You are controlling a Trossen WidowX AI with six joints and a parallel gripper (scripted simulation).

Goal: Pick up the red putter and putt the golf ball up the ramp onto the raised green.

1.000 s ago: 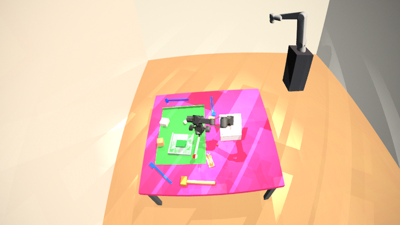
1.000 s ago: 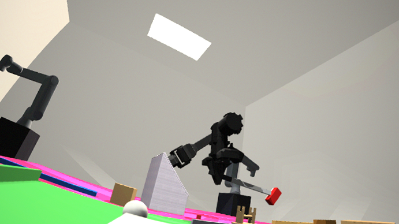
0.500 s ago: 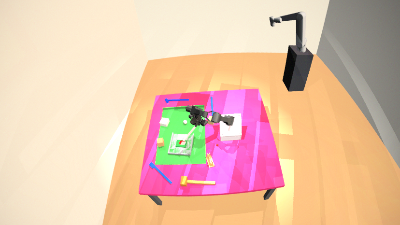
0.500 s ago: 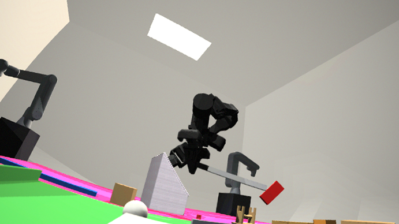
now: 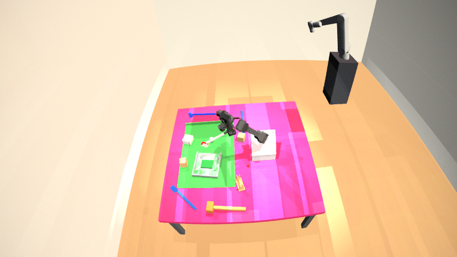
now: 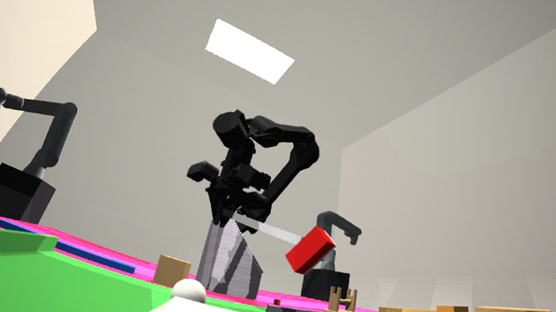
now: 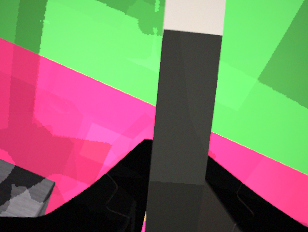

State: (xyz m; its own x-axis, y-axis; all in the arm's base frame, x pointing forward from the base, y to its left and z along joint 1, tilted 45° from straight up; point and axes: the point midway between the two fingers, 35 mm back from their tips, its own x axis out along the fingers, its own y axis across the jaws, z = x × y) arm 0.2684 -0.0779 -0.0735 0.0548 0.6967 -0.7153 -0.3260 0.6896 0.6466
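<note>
Now: gripper tip 110 mm short of the red putter and 40 mm to the right of it. The rest, counted from my gripper tip: small red cube 250 mm to the left, 140 mm below, 140 mm behind; white block 390 mm ahead, 120 mm below, 80 mm to the right; white golf ball 170 mm ahead, 120 mm below, 60 mm to the right.
</note>
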